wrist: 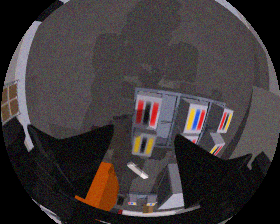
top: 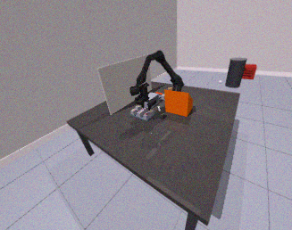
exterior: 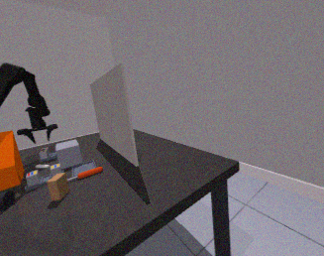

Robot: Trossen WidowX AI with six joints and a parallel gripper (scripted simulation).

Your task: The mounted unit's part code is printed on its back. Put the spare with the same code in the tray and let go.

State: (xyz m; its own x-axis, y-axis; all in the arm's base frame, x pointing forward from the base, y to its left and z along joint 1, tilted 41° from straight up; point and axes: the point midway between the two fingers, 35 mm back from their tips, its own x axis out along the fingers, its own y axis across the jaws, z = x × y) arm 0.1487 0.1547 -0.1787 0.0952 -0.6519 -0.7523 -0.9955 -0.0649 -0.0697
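My gripper tip is now 6 cm above the grey spare. The rest, counted from my gripper tip: grey panel 38 cm ahead, 21 cm to the right, 13 cm above; grey unit 14 cm ahead, 21 cm to the right, 5 cm below; tan block 11 cm ahead, 56 cm to the right, 6 cm below.
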